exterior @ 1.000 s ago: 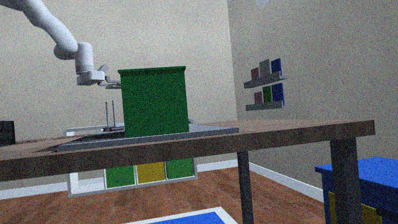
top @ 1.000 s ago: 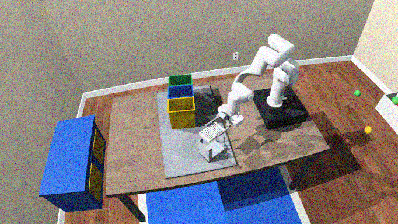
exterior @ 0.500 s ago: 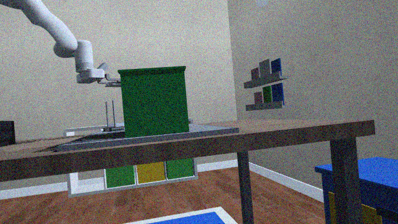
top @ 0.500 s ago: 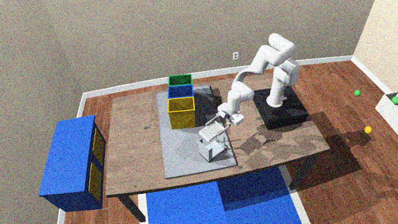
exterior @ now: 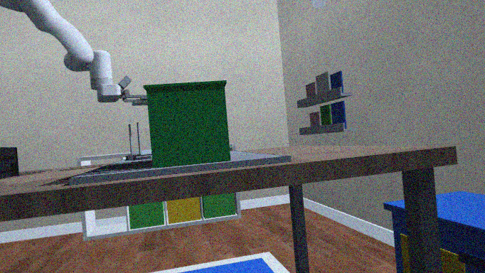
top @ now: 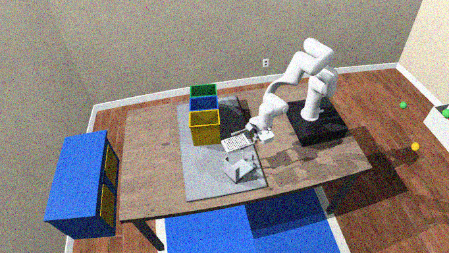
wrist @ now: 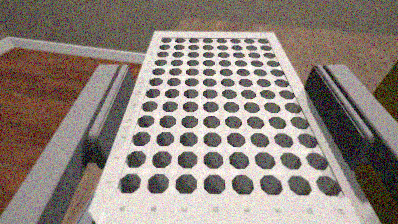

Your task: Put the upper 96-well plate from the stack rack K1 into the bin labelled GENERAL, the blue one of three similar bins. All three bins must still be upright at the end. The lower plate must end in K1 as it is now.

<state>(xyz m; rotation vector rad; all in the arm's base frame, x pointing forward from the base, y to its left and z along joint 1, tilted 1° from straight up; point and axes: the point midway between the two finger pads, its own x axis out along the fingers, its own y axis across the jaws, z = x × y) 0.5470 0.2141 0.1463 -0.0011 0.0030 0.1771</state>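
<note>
My gripper is now 40 cm to the left of the blue bin, 14 cm above it and 13 cm short of it. From my hand the other things lie so: white 96-well plate (2 cm ahead, 1 cm below); then yellow bin (27 cm to the right, 14 cm below, 14 cm ahead); then green bin (53 cm to the right, 14 cm below, 11 cm ahead).
</note>
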